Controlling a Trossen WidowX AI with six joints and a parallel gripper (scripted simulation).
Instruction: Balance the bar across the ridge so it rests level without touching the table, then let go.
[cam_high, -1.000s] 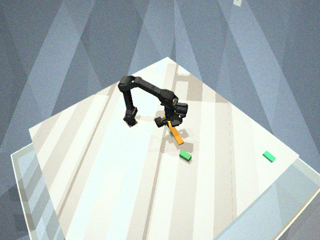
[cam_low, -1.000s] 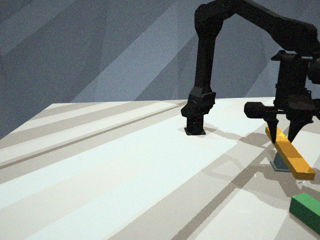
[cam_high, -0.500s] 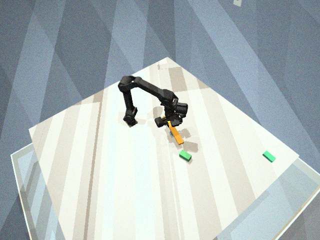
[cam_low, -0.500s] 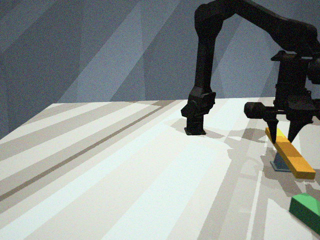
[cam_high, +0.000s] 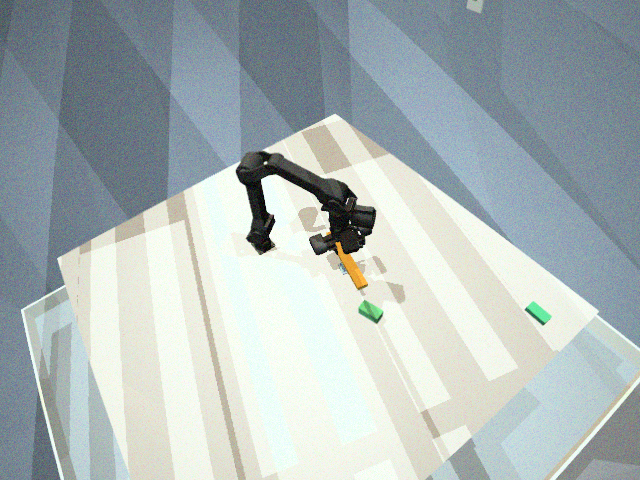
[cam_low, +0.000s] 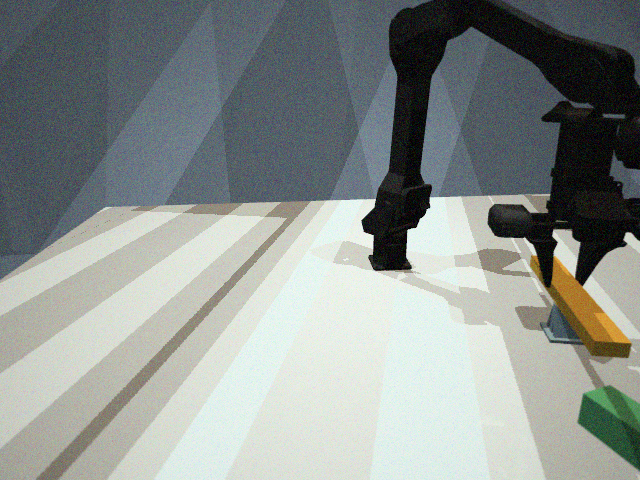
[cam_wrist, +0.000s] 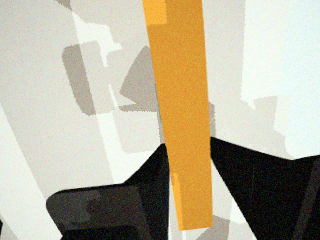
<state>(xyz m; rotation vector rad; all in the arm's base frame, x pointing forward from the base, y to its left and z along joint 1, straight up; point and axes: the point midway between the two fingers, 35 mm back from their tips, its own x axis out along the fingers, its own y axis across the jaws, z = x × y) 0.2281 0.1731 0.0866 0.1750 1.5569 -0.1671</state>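
My gripper tip is now 3 cm short of the orange-yellow bar and 1 cm to the left of it.
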